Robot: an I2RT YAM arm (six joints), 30 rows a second.
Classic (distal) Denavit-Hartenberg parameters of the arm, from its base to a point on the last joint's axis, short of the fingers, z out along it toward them. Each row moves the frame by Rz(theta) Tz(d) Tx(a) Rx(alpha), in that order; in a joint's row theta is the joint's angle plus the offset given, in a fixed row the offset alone. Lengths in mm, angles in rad.
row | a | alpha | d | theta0
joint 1 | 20 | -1.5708 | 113.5 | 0
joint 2 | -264 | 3.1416 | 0 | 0
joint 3 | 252.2 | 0 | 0 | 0.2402
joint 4 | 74 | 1.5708 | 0 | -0.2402
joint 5 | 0 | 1.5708 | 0 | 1.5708
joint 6 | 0 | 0 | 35.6 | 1.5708
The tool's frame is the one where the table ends.
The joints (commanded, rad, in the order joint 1, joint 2, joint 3, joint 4, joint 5, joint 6), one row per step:
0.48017, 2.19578, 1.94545, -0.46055, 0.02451, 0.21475
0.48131, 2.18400, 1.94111, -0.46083, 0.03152, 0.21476
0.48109, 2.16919, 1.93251, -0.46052, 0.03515, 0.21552
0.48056, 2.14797, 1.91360, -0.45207, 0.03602, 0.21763
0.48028, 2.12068, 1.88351, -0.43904, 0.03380, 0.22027
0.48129, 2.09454, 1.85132, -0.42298, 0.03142, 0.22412
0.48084, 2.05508, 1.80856, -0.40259, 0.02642, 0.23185
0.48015, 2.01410, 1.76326, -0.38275, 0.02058, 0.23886
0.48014, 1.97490, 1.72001, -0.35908, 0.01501, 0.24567
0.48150, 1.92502, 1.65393, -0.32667, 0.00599, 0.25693
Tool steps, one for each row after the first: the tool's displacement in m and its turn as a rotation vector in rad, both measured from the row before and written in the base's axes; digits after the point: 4 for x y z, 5 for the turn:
-0.0019, -0.0006, 0.0043, -0.00072, -0.00845, -0.00419
-0.0023, -0.0015, 0.0043, 0.00147, -0.00662, -0.00348
-0.0033, -0.0021, 0.0046, 0.00596, -0.00911, -0.00255
-0.0047, -0.0025, 0.0040, 0.00783, -0.00756, -0.00022
-0.0049, -0.0019, 0.0029, 0.00867, -0.00691, 0.00048
-0.0071, -0.0037, 0.0057, 0.01614, -0.01110, -0.00122
-0.0076, -0.0041, 0.0051, 0.01533, -0.00970, -0.00020
-0.0074, -0.0036, 0.0050, 0.01691, -0.01345, 0.00053
-0.0105, -0.0044, 0.0022, 0.02031, -0.00782, 0.00236

